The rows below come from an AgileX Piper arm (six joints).
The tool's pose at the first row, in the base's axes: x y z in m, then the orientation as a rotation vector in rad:
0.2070, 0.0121, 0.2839, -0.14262, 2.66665, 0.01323
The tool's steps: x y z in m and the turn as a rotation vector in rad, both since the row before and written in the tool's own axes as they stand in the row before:
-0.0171, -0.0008, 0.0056, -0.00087, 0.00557, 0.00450
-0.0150, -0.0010, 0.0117, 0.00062, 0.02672, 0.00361
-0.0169, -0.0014, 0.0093, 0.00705, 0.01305, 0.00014
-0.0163, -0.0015, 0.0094, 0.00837, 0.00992, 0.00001
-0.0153, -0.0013, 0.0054, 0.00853, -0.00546, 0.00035
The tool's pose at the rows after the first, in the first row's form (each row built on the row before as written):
0.2248, 0.0132, 0.2867, -0.13713, 2.67257, 0.01546
0.2435, 0.0140, 0.2830, -0.13321, 2.69948, 0.01404
0.2628, 0.0144, 0.2818, -0.13142, 2.71231, 0.00371
0.2816, 0.0146, 0.2800, -0.12928, 2.72192, -0.00831
0.2978, 0.0148, 0.2813, -0.12618, 2.71615, -0.01944

